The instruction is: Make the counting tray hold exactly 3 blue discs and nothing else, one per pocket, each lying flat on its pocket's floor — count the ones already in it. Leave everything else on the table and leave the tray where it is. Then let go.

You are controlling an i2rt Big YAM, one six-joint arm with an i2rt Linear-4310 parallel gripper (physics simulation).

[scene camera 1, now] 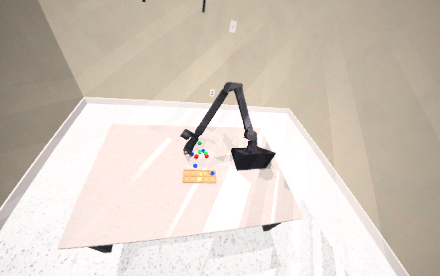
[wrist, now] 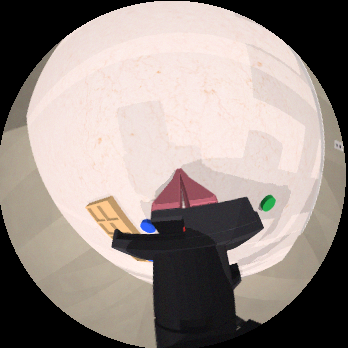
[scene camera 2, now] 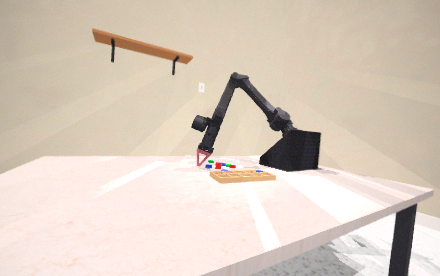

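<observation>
The tan counting tray (scene camera 1: 199, 182) (scene camera 2: 245, 179) (wrist: 102, 201) has one blue disc (scene camera 1: 212, 173) (scene camera 2: 259, 171) in a back-row pocket at its right end in scene camera 1. My gripper (scene camera 1: 187, 152) (scene camera 2: 200, 165) (wrist: 178, 171) is shut with nothing between its fingers, low over the table behind and left of the tray. A blue disc (scene camera 1: 192, 154) (scene camera 2: 208, 166) lies close beside the fingers; the wrist view does not show it. Another blue disc (scene camera 1: 195, 165) (scene camera 2: 224, 170) (wrist: 148, 226) lies just behind the tray. A third loose blue disc (scene camera 1: 203, 150) (scene camera 2: 223, 164) lies among the other pieces.
A red cube (scene camera 1: 196, 156) (scene camera 2: 218, 165) lies right of the gripper, with another red piece (scene camera 1: 206, 156) (scene camera 2: 232, 166) farther right. Green discs (scene camera 1: 199, 152) (scene camera 1: 205, 153) lie near them. Another green disc (scene camera 1: 199, 143) (scene camera 2: 211, 161) (wrist: 268, 203) lies farther back. The arm's black base (scene camera 1: 252, 159) (scene camera 2: 300, 150) stands right.
</observation>
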